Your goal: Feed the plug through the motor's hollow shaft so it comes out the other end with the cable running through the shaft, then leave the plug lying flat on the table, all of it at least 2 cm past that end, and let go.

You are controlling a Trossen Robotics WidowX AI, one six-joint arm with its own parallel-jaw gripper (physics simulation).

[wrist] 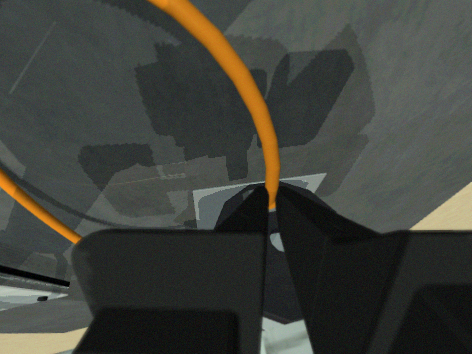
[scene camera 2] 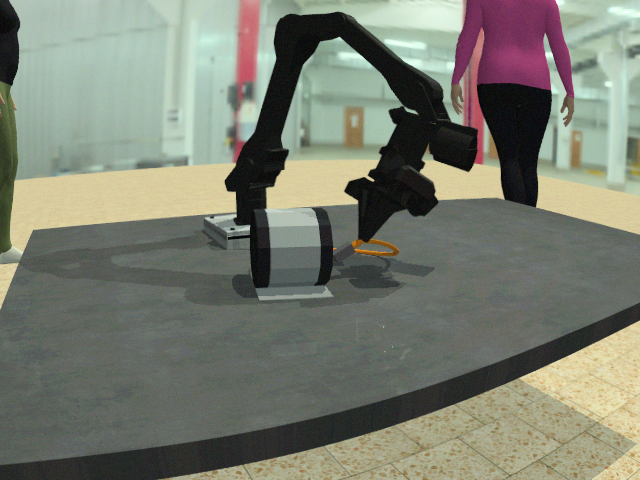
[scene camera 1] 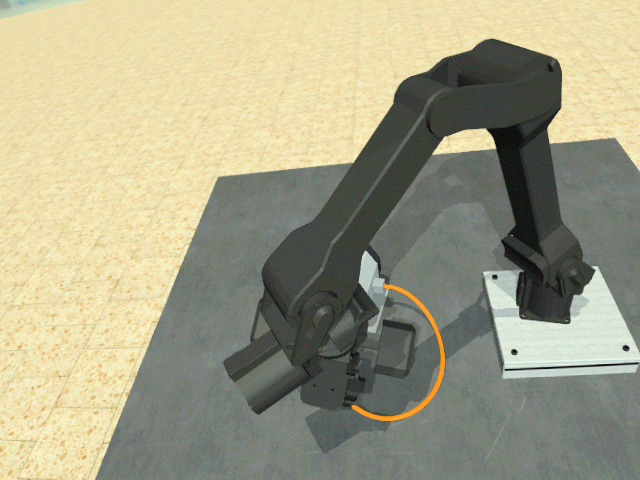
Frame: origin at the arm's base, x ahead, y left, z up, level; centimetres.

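Seen in the pictures: gripper, fingertip midpoint: (wrist: 270, 195) (scene camera 2: 362, 241); arm's base, origin of the base link: (scene camera 1: 543, 304).
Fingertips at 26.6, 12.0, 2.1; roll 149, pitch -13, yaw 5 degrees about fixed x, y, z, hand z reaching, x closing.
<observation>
Offsets run from my fingertips to a thing's top centre, as dx, dy, dz. "*": to the spot under its first point. Level surfaces: height alone.
The motor @[+1.7, -11.0, +5.0] (scene camera 1: 369, 269) (scene camera 2: 294, 248) (wrist: 284, 295) is a pale drum with black ends, lying on its side on a pale foot; the arm hides most of it in scene camera 1. Its shaft opening (wrist: 276, 242) shows between the fingers in the wrist view. The grey plug @[+0.2, -2.9, -0.1] (scene camera 2: 343, 254) is off the table beside the motor's near end in scene camera 2, tilted with its front downward; whether it touches the motor is unclear. My gripper (scene camera 1: 349, 400) (scene camera 2: 365, 239) (wrist: 270, 195) is shut on the orange cable (scene camera 1: 442, 356) (scene camera 2: 395, 252) (wrist: 267, 135) just behind the plug. The fingers hide the plug in the wrist view.
The cable loops back to a small pale block @[* -4.0, -10.1, +0.8] (scene camera 1: 378, 285) on the motor's side. The arm's white base plate (scene camera 1: 578, 348) (scene camera 2: 217, 229) stands on the dark table @[dz -5.2] (scene camera 1: 232, 206) (scene camera 2: 310, 361). Two people stand in the background of scene camera 2.
</observation>
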